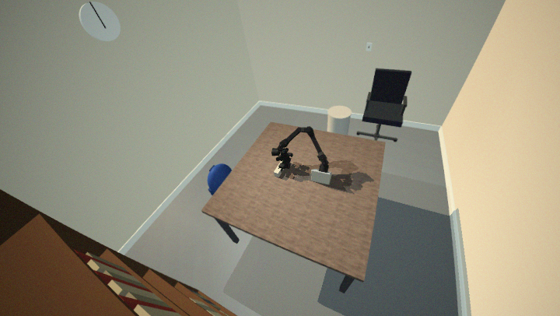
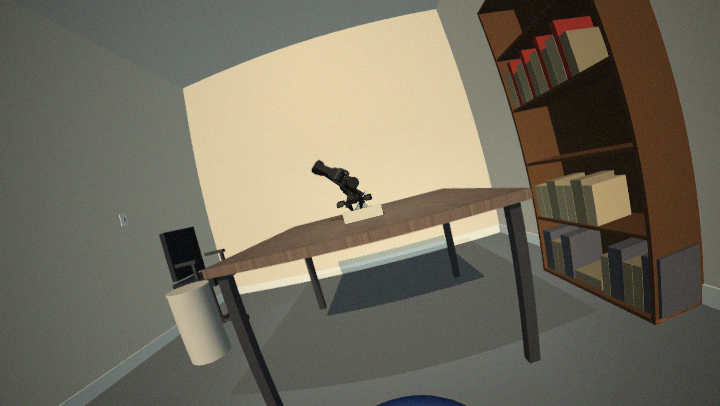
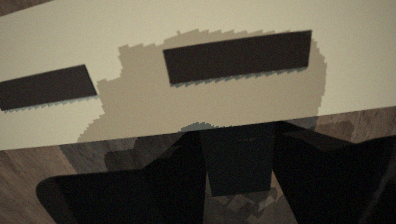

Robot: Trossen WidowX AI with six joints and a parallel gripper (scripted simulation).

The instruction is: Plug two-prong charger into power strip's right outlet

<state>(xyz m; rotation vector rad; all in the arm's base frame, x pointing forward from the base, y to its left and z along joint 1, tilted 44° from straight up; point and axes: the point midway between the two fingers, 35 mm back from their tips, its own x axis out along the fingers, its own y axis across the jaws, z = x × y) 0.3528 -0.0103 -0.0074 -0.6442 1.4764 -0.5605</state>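
Now: the dark two-prong charger 20 mm ahead of my gripper tip and 10 mm above it.
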